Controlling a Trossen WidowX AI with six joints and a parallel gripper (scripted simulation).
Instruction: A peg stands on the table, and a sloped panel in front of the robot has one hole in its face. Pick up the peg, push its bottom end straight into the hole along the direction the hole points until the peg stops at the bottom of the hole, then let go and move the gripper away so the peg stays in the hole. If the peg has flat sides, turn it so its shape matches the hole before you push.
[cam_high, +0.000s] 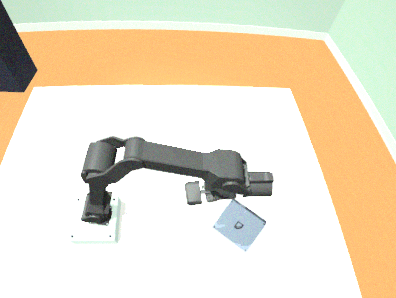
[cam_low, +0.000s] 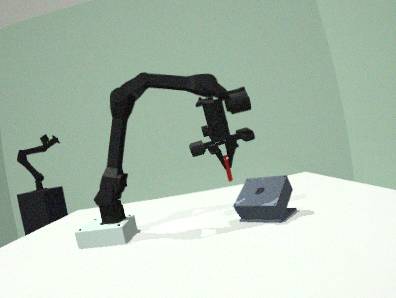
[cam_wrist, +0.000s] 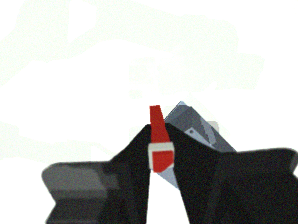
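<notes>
Right now the sloped panel is 90 mm below my gripper tip, 80 mm ahead of it and 70 mm to the right of it. Also, from my gripper tip: red peg 20 mm above.
</notes>
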